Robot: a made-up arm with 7 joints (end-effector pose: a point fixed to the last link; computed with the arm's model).
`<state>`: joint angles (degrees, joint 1 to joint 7).
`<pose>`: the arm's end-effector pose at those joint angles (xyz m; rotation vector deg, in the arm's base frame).
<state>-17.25 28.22 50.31 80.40 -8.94 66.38 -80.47</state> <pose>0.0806 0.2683 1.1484 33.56 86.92 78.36</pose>
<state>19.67 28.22 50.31 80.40 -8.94 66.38 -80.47</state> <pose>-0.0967 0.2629 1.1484 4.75 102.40 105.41</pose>
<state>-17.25 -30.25 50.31 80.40 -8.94 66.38 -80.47</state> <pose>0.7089 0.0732 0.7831 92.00 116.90 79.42</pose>
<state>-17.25 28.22 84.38 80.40 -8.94 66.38 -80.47</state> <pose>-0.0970 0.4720 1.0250 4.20 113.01 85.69</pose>
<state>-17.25 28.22 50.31 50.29 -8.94 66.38 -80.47</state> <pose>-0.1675 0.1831 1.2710 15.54 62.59 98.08</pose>
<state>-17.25 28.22 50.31 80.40 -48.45 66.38 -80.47</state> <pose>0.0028 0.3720 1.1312 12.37 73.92 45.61</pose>
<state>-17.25 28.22 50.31 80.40 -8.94 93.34 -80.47</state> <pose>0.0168 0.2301 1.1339 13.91 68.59 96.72</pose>
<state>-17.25 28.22 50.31 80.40 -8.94 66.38 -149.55</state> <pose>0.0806 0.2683 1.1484 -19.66 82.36 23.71</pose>
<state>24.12 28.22 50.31 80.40 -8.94 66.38 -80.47</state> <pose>-0.1168 0.2546 1.1484 0.78 103.92 108.50</pose>
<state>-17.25 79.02 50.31 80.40 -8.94 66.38 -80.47</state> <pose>-0.4887 0.4450 0.8629 -9.44 55.03 66.62</pose>
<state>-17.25 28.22 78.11 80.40 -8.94 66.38 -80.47</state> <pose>-0.0560 0.4446 1.0503 10.03 108.45 84.70</pose>
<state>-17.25 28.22 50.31 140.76 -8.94 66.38 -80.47</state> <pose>0.3246 0.1831 0.6513 66.01 123.65 23.31</pose>
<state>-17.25 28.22 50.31 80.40 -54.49 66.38 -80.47</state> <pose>-0.0050 0.3883 1.1218 9.31 71.57 40.69</pose>
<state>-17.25 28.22 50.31 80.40 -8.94 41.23 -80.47</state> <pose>0.1465 0.2897 1.1341 51.07 101.03 57.65</pose>
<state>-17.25 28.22 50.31 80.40 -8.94 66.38 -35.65</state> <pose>0.0806 0.2683 1.1484 72.36 76.18 110.86</pose>
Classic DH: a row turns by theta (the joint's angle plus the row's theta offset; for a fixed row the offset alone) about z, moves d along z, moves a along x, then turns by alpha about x. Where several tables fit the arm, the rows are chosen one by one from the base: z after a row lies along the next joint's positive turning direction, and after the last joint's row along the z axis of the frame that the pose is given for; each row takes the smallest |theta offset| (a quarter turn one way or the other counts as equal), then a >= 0, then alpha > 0; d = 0 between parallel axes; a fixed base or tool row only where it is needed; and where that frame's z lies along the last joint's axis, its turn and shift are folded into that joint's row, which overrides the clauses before.
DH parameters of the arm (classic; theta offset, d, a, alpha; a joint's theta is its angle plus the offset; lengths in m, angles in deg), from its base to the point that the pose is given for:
joint 1: 0 0.378 0 90
joint 2: 0 0.075 0 -90
joint 3: 0 0.41 0.017 -90
joint 4: 0 0.06 -0.027 90
joint 5: 0 0.441 0 90
joint 6: 90 0.135 0.161 90
joint 7: 0 0.022 0 0

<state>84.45 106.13 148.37 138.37 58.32 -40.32 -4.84</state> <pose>0.0291 0.1723 0.1399 57.53 55.38 39.33</pose>
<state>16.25 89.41 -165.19 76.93 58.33 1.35 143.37</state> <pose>-0.3722 -0.3579 -0.2213 91.35 10.15 64.31</pose>
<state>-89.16 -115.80 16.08 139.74 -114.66 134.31 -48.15</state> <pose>0.2385 -0.0823 0.0757 -84.09 -33.16 -108.37</pose>
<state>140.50 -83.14 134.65 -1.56 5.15 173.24 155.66</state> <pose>-0.5046 0.4846 0.3732 21.92 156.87 58.36</pose>
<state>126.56 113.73 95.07 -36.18 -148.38 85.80 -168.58</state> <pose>0.6528 -0.3266 -0.1668 123.00 16.14 92.72</pose>
